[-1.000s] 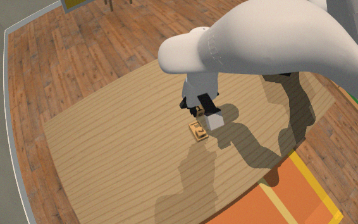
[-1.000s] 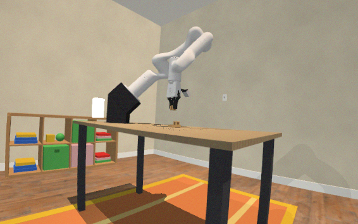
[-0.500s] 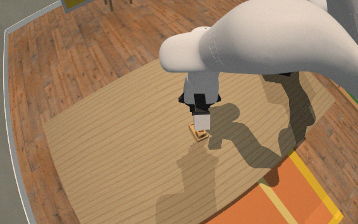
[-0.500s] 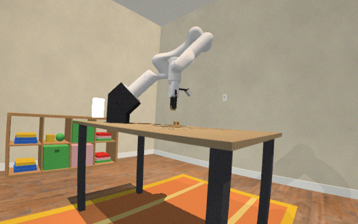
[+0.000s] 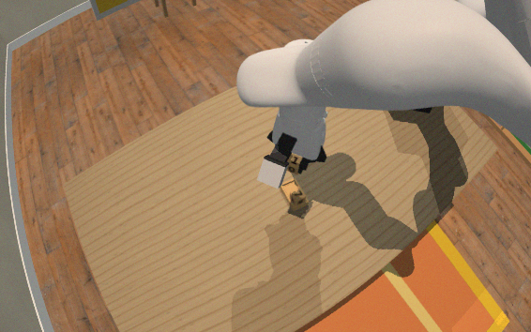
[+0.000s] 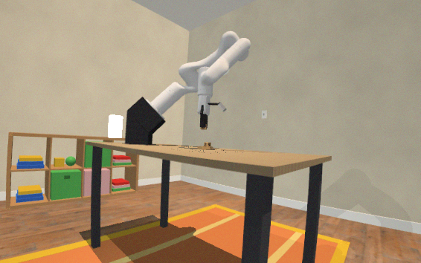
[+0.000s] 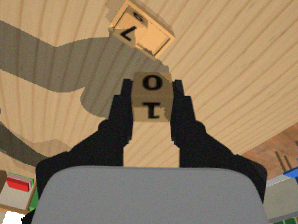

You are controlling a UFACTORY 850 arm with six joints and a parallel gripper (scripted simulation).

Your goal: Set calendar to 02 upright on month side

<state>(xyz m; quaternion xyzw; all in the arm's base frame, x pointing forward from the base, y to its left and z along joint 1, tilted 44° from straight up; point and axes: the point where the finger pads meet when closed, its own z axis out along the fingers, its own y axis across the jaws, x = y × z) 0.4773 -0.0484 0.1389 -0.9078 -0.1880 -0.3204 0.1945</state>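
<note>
The wooden cube is 2 cm below my hand. Also, from my hand: wooden calendar tray 2 cm to the left, 13 cm below.
</note>
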